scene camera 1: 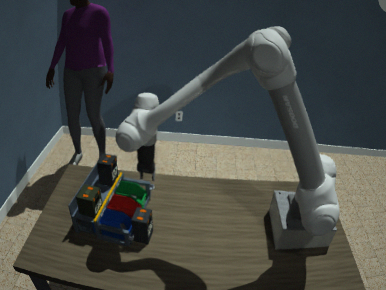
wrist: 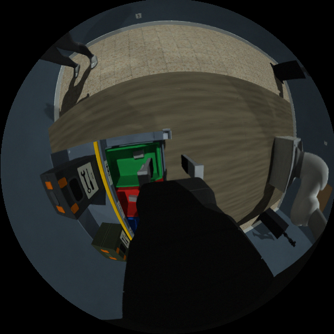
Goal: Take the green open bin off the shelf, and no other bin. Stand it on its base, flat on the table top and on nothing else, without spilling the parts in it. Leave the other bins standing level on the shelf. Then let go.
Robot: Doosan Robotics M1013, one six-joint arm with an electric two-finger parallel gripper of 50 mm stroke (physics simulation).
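Frame: origin at the arm's base, x right, y ahead, z up, level; millimetres.
Seen in the pictures: gripper, fingertip midpoint: [scene camera 1: 147, 179].
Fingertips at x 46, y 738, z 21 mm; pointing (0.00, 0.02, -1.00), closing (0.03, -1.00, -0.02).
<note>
Pixels of each thing's top centre, then the offset from my fingertips to it. "spot": a spot on its surface instead.
- green open bin at its top centre: [scene camera 1: 126, 188] dy +99, dx -24, dz -57 mm
- grey-blue shelf at a spot on its surface: [scene camera 1: 74, 206] spot: dy +259, dx -287, dz -13 mm
- red bin at its top centre: [scene camera 1: 119, 202] dy +94, dx -136, dz -57 mm
- blue bin at its top centre: [scene camera 1: 112, 217] dy +91, dx -248, dz -57 mm
- yellow strip at its top centre: [scene camera 1: 108, 194] dy +147, dx -138, dz -26 mm
- third box at its top centre: [scene camera 1: 141, 214] dy -43, dx -239, dz -6 mm
The green open bin [scene camera 1: 131, 190] [wrist: 121, 169] sits on the grey-blue shelf [scene camera 1: 74, 206] [wrist: 139, 137], at its far end in the scene view, next to the red bin [scene camera 1: 121, 204] [wrist: 128, 192]. A small grey part [wrist: 138, 154] shows in the green bin. The blue bin [scene camera 1: 115, 220] [wrist: 132, 223] stands beyond the red one. My gripper [scene camera 1: 147, 176] [wrist: 166, 162] is open and empty, pointing down near the green bin's outer end. In the wrist view one finger overlaps the green bin and the other lies past its outer edge. The exact height gap cannot be told.
Dark boxes with orange marks stand on the shelf behind the yellow strip [scene camera 1: 112, 187] [wrist: 103, 172]: one box [scene camera 1: 107, 170] [wrist: 62, 192] and another [scene camera 1: 88, 201] [wrist: 110, 243]. A third box [scene camera 1: 143, 226] stands by the blue bin. The robot base [scene camera 1: 300, 236] is at the table's right.
</note>
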